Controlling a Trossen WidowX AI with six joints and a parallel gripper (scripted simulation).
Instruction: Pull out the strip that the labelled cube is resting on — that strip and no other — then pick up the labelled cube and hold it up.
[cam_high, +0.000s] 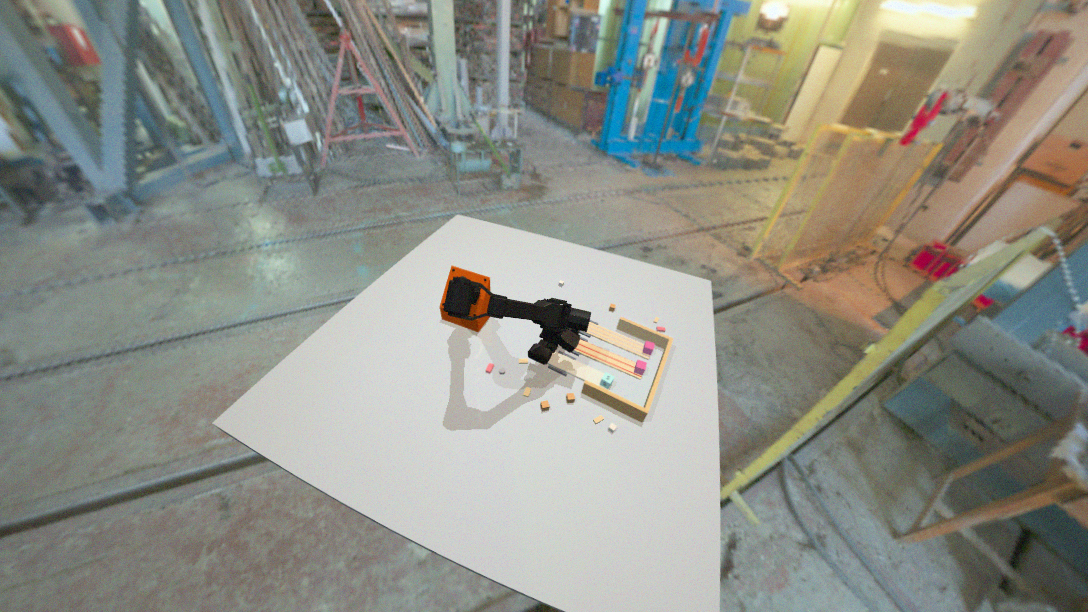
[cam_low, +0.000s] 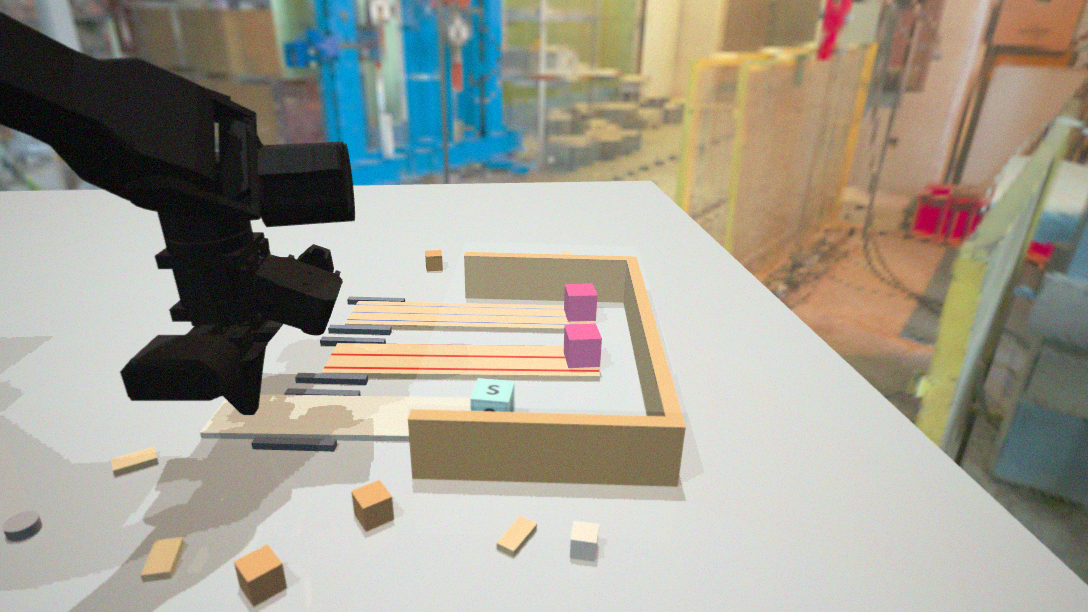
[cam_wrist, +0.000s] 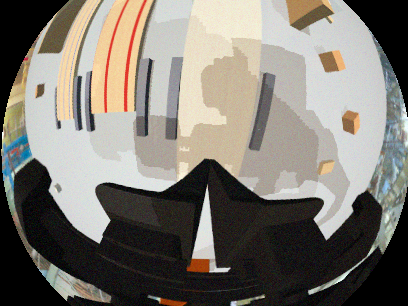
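Right now my gripper tip is 9 cm short of the strip and 1 cm to the left of it. From my gripper tip the other things lie so: grey disc: 11 cm behind, 12 cm to the right.
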